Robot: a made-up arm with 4 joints.
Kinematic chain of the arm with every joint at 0, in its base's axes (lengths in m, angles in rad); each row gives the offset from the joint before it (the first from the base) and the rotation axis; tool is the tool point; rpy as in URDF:
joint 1: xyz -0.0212 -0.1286 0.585 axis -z
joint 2: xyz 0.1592 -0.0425 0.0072 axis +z
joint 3: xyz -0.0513 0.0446 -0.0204 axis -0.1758 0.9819 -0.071
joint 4: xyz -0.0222 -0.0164 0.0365 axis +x
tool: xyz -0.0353 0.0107 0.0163 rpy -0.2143 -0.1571 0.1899
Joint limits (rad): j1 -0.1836..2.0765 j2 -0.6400..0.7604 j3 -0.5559..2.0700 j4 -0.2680..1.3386
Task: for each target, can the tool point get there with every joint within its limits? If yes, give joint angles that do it. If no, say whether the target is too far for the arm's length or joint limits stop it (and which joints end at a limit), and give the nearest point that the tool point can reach.
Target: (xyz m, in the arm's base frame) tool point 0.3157 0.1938 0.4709
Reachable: no: too far | nearest point 0.1733 -0.0826 0.5975 | short by 0.336 m
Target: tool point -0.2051 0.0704 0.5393
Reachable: no: joint limits stop it (at a limit: joint 1, joint 2, joint 3) | nearest point -0.1468 -0.1177 0.5881 | short by 0.203 m
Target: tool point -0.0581 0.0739 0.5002
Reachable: no: joint limits stop it (at a limit: joint 1, joint 2, joint 3, joint 4) | nearest point 0.0465 -0.0526 0.5837 | short by 0.184 m
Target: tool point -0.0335 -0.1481 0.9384
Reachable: no: too far | nearest point -0.0692 -0.2048 0.6524 | short by 0.294 m
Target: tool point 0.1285 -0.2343 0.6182
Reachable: yes | joints 0.5858 -0.1767 1.8383 1.0823
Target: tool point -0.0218 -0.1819 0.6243
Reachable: yes | joints 0.9810 0.2280 -0.0125 0.0375
